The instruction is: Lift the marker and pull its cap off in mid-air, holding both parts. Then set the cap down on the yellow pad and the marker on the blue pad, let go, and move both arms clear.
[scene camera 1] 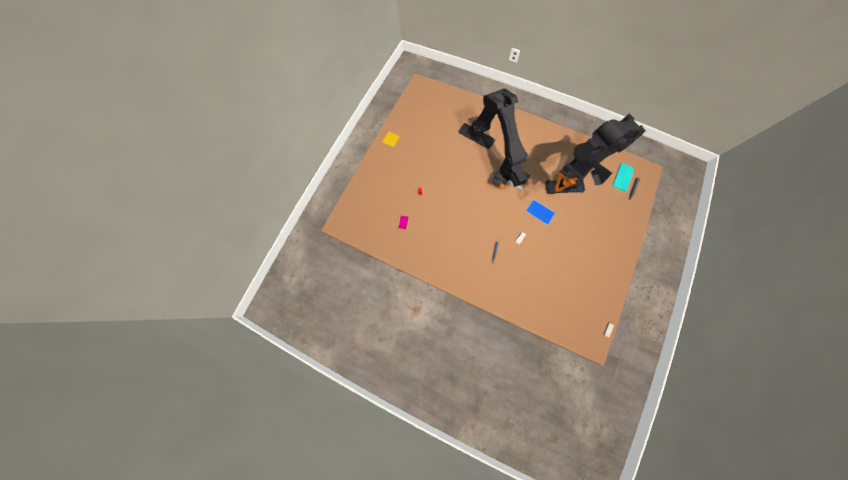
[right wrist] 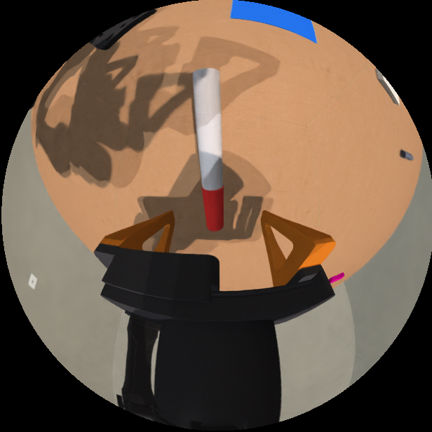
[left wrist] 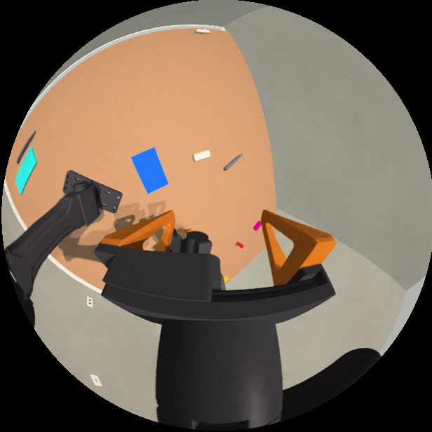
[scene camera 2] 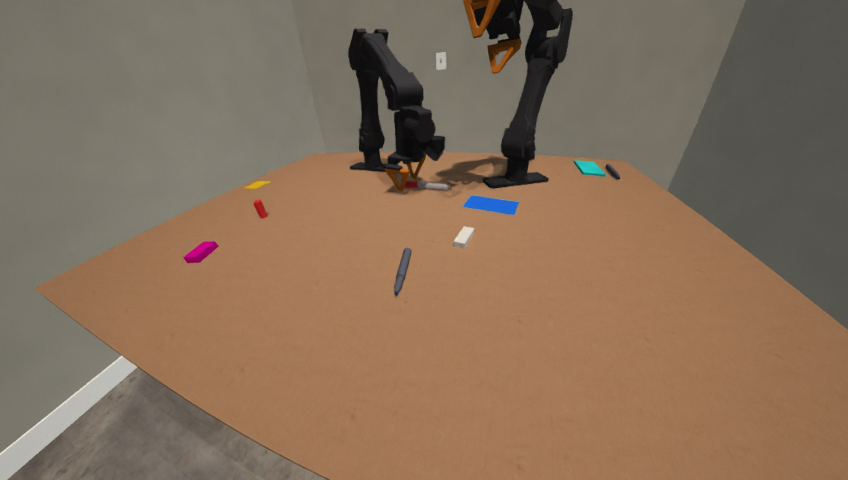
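Observation:
The marker's white body and red cap are joined and lie on the table. My right gripper is open, low over the cap end, with one finger on each side of the cap. My left gripper is open and empty, high above the table. The blue pad lies beyond the marker's white end. The yellow pad lies at the far left in both scene views.
A grey pen and white block lie near the blue pad. A red piece and magenta block lie left. A teal block and dark pen lie right; another white block is near the corner.

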